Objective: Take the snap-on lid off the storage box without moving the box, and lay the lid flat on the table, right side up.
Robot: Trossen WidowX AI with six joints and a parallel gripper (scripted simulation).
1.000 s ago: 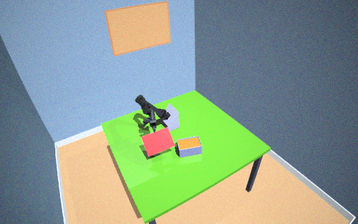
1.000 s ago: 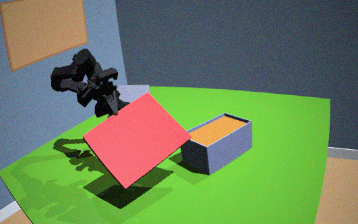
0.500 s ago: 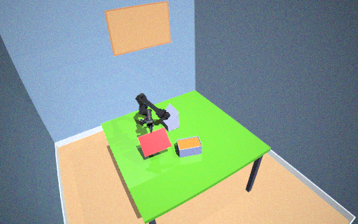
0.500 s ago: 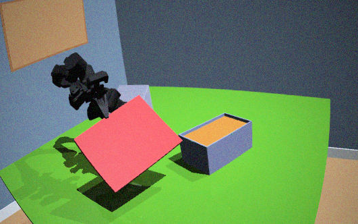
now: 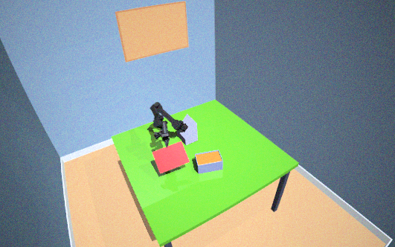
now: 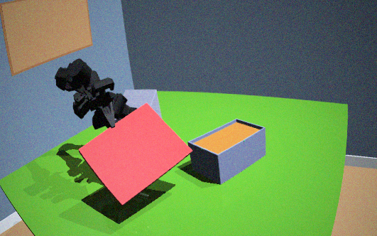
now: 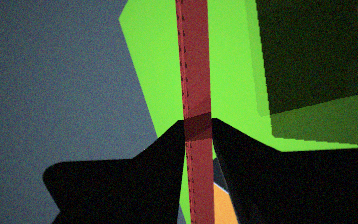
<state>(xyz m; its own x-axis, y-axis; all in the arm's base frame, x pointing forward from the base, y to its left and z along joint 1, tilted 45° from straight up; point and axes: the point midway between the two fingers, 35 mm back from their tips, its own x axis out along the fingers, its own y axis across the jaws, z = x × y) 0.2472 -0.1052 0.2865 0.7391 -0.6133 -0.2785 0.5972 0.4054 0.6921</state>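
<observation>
Right now my gripper tip is 6 cm short of the red lid and 5 cm above it. The rest, counted from my gripper tip: grey-blue storage box (16 cm ahead, 28 cm to the left, 17 cm below).
</observation>
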